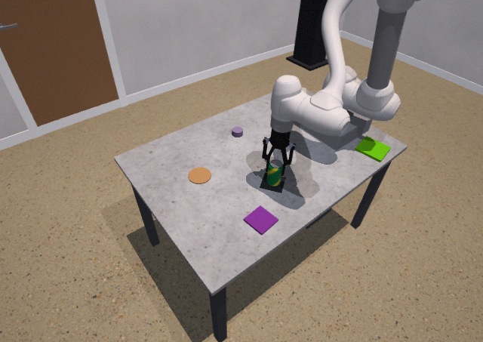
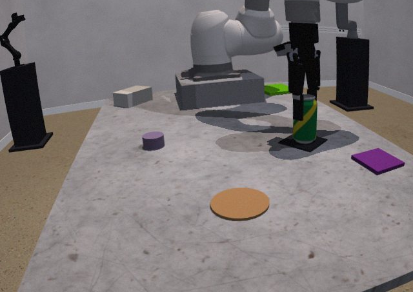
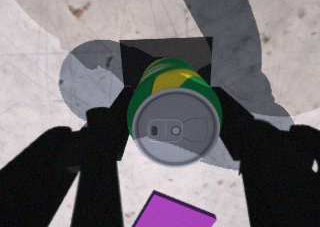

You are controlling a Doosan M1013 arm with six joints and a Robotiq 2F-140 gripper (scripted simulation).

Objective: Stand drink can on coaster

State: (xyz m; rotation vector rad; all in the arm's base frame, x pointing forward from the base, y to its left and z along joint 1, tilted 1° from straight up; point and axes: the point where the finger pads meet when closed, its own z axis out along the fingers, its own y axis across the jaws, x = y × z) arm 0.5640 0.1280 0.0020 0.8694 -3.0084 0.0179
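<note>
Now: hand 100 mm above the black square coaster. From my hand the other things lie so: purple square tile: 190 mm ahead, 120 mm to the left, 90 mm below; then drink can: 30 mm below; then green tile: 600 mm behind, 150 mm to the left, 90 mm below.
</note>
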